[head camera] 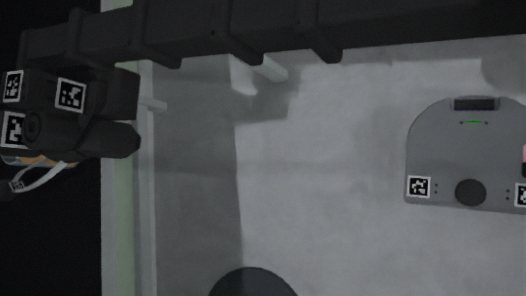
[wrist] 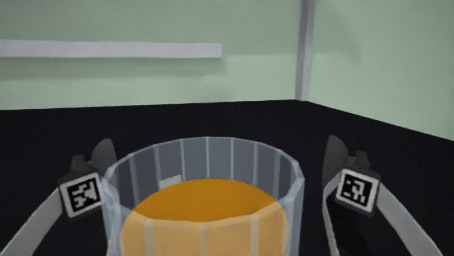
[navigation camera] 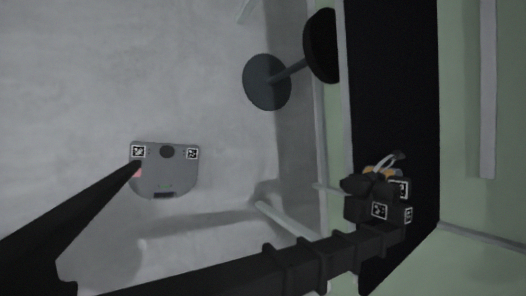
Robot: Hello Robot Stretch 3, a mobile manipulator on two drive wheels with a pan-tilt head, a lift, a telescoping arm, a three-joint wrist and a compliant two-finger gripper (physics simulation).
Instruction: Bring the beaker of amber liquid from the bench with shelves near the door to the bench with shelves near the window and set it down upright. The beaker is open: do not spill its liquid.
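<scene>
The beaker of amber liquid (head camera: 34,160) (navigation camera: 369,170) (wrist: 205,237) stands upright on the black top of a bench (head camera: 50,245) (navigation camera: 395,75) (wrist: 210,118). My gripper (wrist: 221,156) is open around the beaker, with one finger on each side. In the wrist view the left finger's pad meets the beaker's left rim in the picture, and a narrow gap shows on the right; contact is unclear. The beaker's lower part is cut off there. In the head and navigation views the wrist covers most of the beaker and one finger.
A pale shelf board (navigation camera: 488,90) (wrist: 110,49) runs along the green wall behind the bench. My extended arm (head camera: 260,25) (navigation camera: 210,265) reaches over the bench's front edge. A round stool (navigation camera: 266,82) stands by the bench. My base (head camera: 440,150) (navigation camera: 167,175) is on the grey floor.
</scene>
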